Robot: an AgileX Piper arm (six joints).
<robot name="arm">
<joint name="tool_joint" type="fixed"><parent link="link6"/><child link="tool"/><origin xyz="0 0 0" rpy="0 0 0"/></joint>
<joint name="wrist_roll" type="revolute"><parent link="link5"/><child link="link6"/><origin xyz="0 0.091 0" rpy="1.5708 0 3.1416"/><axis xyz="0 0 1"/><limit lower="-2.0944" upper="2.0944"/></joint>
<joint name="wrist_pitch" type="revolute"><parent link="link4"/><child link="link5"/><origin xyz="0 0 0" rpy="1.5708 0 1.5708"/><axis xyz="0 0 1"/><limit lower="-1.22" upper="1.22"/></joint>
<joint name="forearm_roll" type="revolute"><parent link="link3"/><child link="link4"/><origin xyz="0.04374 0.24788 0" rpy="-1.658 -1.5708 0"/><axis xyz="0 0 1"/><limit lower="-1.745" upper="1.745"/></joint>
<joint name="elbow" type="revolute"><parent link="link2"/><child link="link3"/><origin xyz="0.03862 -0.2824 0" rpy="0 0 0"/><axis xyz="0 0 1"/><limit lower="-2.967" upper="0"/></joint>
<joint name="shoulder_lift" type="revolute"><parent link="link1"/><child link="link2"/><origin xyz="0 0 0" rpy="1.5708 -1.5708 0"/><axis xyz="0 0 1"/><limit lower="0" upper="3.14"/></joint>
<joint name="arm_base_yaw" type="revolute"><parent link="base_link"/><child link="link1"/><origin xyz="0 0 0.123" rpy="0 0 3.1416"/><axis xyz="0 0 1"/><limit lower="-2.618" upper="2.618"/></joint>
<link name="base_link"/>
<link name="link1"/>
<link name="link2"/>
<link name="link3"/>
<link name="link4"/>
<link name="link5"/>
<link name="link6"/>
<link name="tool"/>
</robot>
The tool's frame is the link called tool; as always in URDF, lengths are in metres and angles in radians.
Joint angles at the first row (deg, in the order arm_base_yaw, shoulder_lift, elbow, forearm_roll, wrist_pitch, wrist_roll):
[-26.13, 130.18, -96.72, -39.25, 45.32, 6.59]
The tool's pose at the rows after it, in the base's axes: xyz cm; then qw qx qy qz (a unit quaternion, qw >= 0):
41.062, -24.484, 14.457, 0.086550, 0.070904, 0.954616, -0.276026
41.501, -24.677, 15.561, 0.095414, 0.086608, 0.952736, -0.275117
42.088, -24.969, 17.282, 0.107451, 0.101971, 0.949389, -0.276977
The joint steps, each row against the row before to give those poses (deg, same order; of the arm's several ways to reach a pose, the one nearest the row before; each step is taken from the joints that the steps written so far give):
[0.00, -0.17, -1.31, 2.92, 1.03, -2.52]
[0.00, -0.01, -2.64, 1.32, 1.66, 0.00]
[0.00, 0.00, -3.95, 1.38, 2.41, -0.52]

